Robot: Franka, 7 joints.
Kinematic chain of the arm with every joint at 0, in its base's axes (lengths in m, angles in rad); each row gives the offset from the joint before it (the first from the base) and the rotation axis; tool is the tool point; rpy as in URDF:
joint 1: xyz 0 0 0.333 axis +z
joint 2: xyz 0 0 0 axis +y
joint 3: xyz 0 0 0.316 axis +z
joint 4: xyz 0.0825 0 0 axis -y
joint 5: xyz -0.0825 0 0.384 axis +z
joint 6: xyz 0 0 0 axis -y
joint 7: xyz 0.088 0 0 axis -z
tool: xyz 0 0 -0.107 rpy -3.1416 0 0
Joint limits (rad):
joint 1: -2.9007..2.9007
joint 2: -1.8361..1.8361
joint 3: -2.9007..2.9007
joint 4: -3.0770..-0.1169
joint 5: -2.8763..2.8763
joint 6: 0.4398..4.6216
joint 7: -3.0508..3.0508
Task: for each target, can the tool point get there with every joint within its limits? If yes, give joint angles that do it. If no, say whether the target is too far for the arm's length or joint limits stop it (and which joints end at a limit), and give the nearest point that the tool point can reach.
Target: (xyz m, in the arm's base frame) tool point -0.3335 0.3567 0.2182
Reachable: yes | joints -1.9597 -0.8923 -1.8372 -2.1252 -0.9550 1.4929 0.0935
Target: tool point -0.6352 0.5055 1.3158
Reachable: no: too far | nearest point -0.4275 0.3402 0.9944 | short by 0.417 m
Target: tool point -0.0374 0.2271 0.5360
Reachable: yes | joints 1.2528 -1.0449 -0.0474 -2.7637 -1.9658 3.6615 -0.9292
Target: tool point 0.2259 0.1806 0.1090
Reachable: yes | joints 2.1651 0.8165 -1.1763 -2.7958 -1.5415 2.8583 1.4814
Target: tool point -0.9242 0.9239 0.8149
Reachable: no: too far | nearest point -0.5692 0.5691 0.6298 | short by 0.535 m
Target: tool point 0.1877 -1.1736 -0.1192
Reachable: no: too far | nearest point 0.1266 -0.7918 0.0279 | short by 0.414 m
